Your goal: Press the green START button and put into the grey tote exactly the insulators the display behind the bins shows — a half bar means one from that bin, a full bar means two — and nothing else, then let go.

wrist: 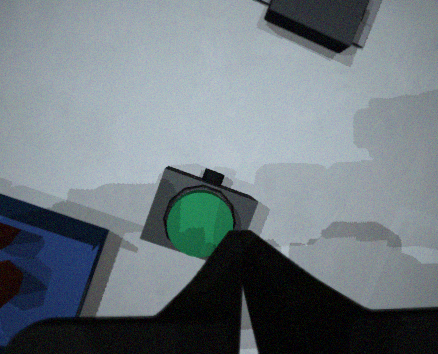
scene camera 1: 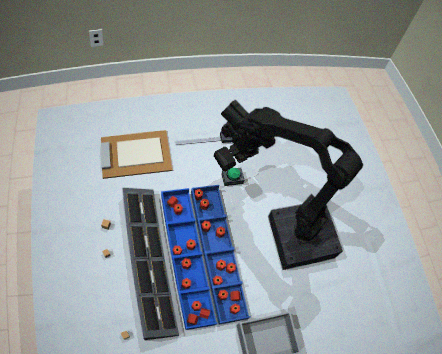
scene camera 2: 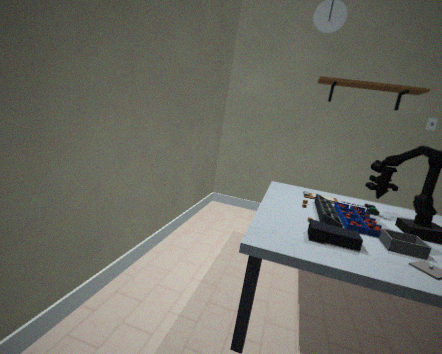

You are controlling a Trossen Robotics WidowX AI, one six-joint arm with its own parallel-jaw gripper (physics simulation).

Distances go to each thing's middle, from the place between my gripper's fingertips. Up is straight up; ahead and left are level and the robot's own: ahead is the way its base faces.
The green START button (wrist: 189, 214) is 1 cm ahead of my hand, 1 cm to the left of it and 8 cm below it. Also, from my hand: grey tote (scene camera 1: 280, 326) (56 cm to the left, 7 cm below); then brown tray with white pad (scene camera 1: 140, 153) (32 cm ahead, 11 cm to the right, 9 cm below).
